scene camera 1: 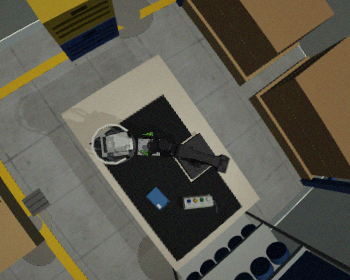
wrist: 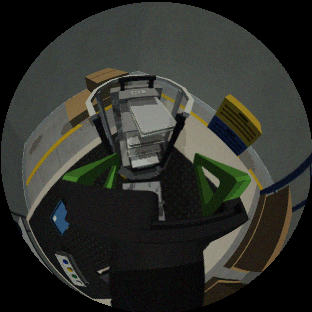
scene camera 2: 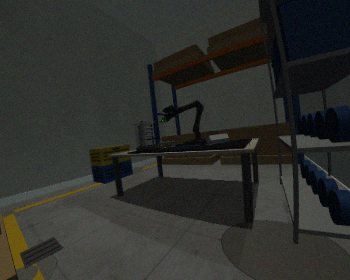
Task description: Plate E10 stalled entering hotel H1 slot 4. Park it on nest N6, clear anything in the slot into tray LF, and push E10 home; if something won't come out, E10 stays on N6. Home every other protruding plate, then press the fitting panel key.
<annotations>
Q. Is my gripper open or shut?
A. Open.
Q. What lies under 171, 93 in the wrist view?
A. A plate rack.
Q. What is my gripper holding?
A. Nothing.
</annotations>
